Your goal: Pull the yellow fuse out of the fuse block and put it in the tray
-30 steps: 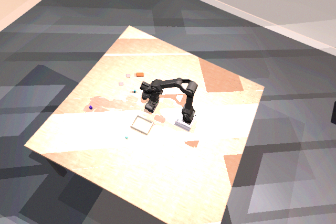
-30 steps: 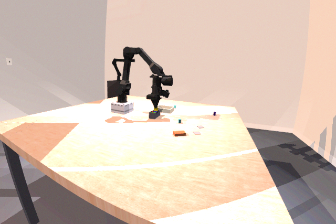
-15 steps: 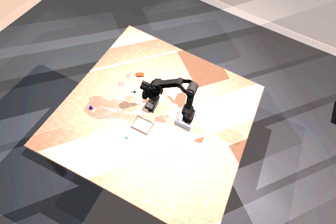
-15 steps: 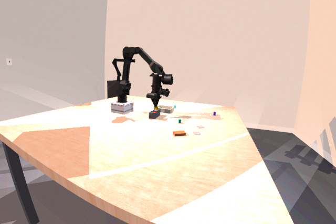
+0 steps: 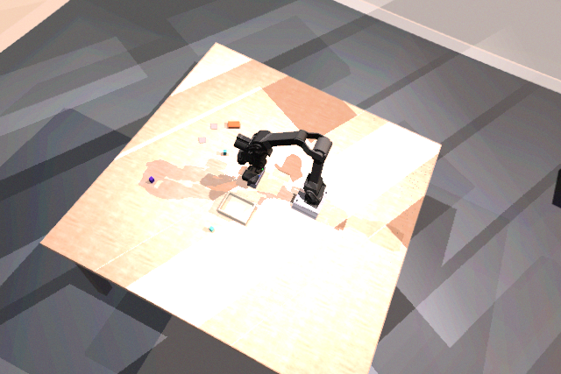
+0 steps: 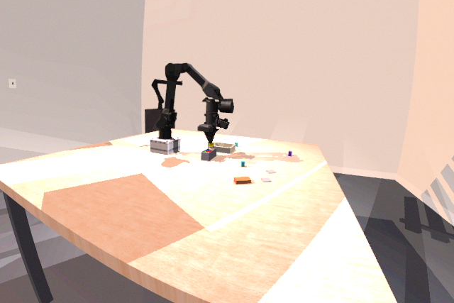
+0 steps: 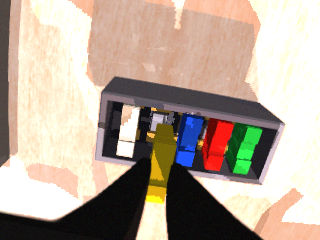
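Right now my gripper tip is 4 cm above the blue fuse and 2 cm to the left of it. Also, from my gripper tip: yellow fuse 1 cm below; red fuse 4 cm below, 3 cm to the right; white fuse 4 cm below, 2 cm to the left.
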